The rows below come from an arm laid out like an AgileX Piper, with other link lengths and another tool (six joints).
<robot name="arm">
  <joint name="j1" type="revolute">
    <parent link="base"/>
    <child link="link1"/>
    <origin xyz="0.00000 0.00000 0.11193" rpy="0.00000 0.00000 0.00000"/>
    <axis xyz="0 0 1"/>
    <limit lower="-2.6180" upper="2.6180"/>
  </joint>
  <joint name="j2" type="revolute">
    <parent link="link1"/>
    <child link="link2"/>
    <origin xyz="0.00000 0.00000 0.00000" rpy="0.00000 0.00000 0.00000"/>
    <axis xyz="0 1 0"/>
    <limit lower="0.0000" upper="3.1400"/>
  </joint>
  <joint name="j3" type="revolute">
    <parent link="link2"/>
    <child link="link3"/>
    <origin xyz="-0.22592 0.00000 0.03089" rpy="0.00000 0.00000 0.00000"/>
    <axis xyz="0 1 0"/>
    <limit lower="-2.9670" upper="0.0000"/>
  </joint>
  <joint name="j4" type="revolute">
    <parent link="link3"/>
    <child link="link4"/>
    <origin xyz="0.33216 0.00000 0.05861" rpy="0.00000 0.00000 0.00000"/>
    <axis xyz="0.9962 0 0.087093"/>
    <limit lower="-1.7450" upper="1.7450"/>
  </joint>
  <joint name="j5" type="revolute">
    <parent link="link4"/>
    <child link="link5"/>
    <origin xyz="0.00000 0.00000 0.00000" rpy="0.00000 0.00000 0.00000"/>
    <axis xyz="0 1 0"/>
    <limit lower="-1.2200" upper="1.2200"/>
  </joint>
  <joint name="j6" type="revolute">
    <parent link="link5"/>
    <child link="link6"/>
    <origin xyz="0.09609 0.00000 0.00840" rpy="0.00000 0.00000 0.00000"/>
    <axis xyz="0.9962 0 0.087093"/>
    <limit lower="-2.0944" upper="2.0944"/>
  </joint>
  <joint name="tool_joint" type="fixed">
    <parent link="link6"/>
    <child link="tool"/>
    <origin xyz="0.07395 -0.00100 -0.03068" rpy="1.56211 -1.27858 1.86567"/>
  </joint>
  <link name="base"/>
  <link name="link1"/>
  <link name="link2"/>
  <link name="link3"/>
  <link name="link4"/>
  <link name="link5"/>
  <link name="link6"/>
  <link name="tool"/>
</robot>
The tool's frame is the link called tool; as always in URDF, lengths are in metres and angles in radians.
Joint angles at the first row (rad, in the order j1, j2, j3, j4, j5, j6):
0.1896 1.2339 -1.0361 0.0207 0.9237 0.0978
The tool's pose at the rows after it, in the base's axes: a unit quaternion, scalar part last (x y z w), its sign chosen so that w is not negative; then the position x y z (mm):
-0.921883, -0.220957, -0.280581, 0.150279, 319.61, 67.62, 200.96
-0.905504, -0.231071, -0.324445, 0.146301, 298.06, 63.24, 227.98
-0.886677, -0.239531, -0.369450, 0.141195, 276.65, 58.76, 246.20
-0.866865, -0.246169, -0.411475, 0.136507, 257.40, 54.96, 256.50
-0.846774, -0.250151, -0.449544, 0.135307, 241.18, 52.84, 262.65
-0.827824, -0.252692, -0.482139, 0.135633, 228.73, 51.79, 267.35
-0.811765, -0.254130, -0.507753, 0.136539, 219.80, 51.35, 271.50
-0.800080, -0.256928, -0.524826, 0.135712, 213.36, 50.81, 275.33
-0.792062, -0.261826, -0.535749, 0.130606, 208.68, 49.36, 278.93
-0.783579, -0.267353, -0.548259, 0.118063, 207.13, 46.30, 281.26
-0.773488, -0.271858, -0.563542, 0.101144, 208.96, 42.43, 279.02
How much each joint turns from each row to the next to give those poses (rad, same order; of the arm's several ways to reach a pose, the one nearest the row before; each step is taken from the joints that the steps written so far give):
0.0000 -0.1487 0.0314 0.0045 0.0227 -0.0112
0.0000 -0.1522 0.0499 0.0015 0.0072 -0.0131
0.0000 -0.1535 0.0668 0.0004 -0.0121 -0.0109
0.0000 -0.1463 0.0754 0.0019 -0.0228 -0.0096
0.0000 -0.1320 0.0711 0.0082 -0.0252 -0.0065
0.0000 -0.1087 0.0566 0.0103 -0.0229 -0.0052
0.0000 -0.0812 0.0394 0.0098 -0.0183 -0.0035
0.0000 -0.0546 0.0223 0.0064 -0.0088 -0.0067
0.0000 -0.0360 0.0104 -0.0008 -0.0022 -0.0112
-0.0006 -0.0307 0.0155 -0.0136 -0.0173 -0.0129
-0.0033 -0.0367 0.0371 -0.0192 -0.0405 -0.0134

